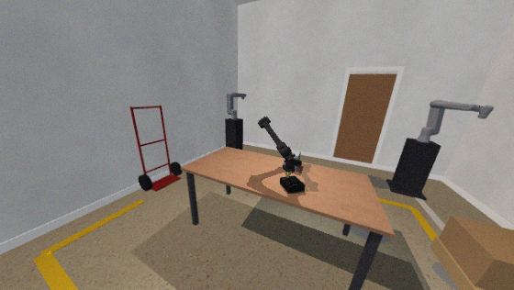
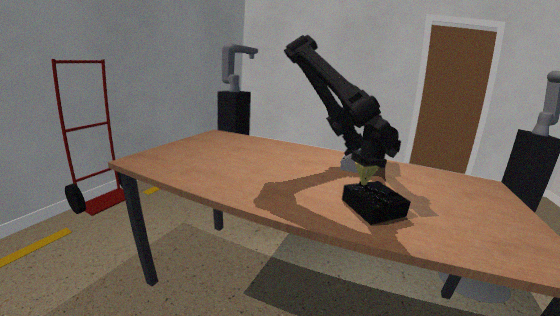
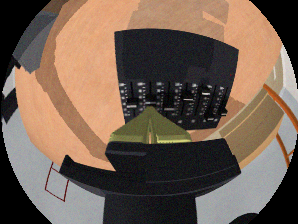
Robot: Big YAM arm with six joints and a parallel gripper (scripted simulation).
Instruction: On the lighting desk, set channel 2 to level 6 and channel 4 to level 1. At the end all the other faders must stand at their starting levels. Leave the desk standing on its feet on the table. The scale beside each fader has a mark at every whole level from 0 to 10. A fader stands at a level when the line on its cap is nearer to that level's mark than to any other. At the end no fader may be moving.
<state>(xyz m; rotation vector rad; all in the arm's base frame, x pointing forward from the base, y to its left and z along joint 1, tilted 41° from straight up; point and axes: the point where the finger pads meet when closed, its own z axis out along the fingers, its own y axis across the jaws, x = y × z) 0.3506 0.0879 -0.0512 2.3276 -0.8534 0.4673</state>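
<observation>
My gripper is now 20 mm short of the fader cap, 40 mm to the right of it and 10 mm above it.
</observation>
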